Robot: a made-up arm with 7 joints. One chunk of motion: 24 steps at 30 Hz.
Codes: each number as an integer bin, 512 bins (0 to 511) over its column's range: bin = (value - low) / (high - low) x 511, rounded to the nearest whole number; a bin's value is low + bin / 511 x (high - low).
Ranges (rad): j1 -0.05..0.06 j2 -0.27..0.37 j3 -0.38..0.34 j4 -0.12..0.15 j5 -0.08..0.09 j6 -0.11..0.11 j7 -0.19..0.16
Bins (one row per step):
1: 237 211 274 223 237 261 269
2: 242 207 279 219 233 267 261
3: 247 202 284 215 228 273 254
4: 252 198 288 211 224 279 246
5: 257 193 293 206 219 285 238
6: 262 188 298 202 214 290 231
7: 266 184 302 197 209 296 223
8: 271 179 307 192 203 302 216
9: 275 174 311 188 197 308 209
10: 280 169 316 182 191 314 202
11: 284 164 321 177 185 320 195
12: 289 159 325 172 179 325 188
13: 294 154 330 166 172 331 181
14: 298 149 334 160 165 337 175
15: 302 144 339 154 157 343 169
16: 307 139 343 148 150 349 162
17: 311 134 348 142 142 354 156
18: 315 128 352 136 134 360 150
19: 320 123 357 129 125 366 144
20: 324 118 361 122 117 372 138
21: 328 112 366 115 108 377 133
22: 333 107 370 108 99 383 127
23: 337 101 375 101 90 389 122
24: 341 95 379 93 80 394 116
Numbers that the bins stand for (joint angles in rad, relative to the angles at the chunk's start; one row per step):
1: 0.0010 -0.0057 0.0061 -0.0022 -0.0012 0.0024 -0.0058
2: 0.0021 -0.0107 0.0131 -0.0043 -0.0025 0.0050 -0.0112
3: 0.0032 -0.0170 0.0202 -0.0064 -0.0041 0.0075 -0.0160
4: 0.0042 -0.0220 0.0258 -0.0085 -0.0055 0.0101 -0.0215
5: 0.0053 -0.0283 0.0328 -0.0112 -0.0071 0.0127 -0.0270
6: 0.0064 -0.0345 0.0399 -0.0133 -0.0088 0.0149 -0.0318
7: 0.0073 -0.0395 0.0455 -0.0159 -0.0105 0.0174 -0.0373
8: 0.0083 -0.0458 0.0526 -0.0186 -0.0125 0.0200 -0.0421
9: 0.0092 -0.0521 0.0582 -0.0207 -0.0145 0.0226 -0.0468
10: 0.0103 -0.0583 0.0652 -0.0238 -0.0165 0.0252 -0.0516
11: 0.0111 -0.0646 0.0723 -0.0265 -0.0185 0.0278 -0.0564
12: 0.0122 -0.0709 0.0779 -0.0291 -0.0205 0.0299 -0.0612
13: 0.0133 -0.0771 0.0850 -0.0323 -0.0228 0.0325 -0.0660
14: 0.0141 -0.0834 0.0906 -0.0355 -0.0251 0.0351 -0.0701
15: 0.0150 -0.0896 0.0977 -0.0386 -0.0278 0.0377 -0.0742
16: 0.0161 -0.0959 0.1033 -0.0418 -0.0301 0.0403 -0.0790
17: 0.0169 -0.1022 0.1103 -0.0450 -0.0328 0.0424 -0.0832
18: 0.0178 -0.1097 0.1160 -0.0481 -0.0354 0.0450 -0.0873
19: 0.0189 -0.1159 0.1230 -0.0518 -0.0384 0.0476 -0.0914
20: 0.0197 -0.1222 0.1286 -0.0555 -0.0411 0.0502 -0.0955
21: 0.0206 -0.1297 0.1357 -0.0592 -0.0441 0.0523 -0.0989
22: 0.0217 -0.1360 0.1413 -0.0629 -0.0471 0.0549 -0.1030
23: 0.0225 -0.1435 0.1484 -0.0666 -0.0501 0.0575 -0.1064
24: 0.0234 -0.1510 0.1540 -0.0709 -0.0534 0.0596 -0.1105

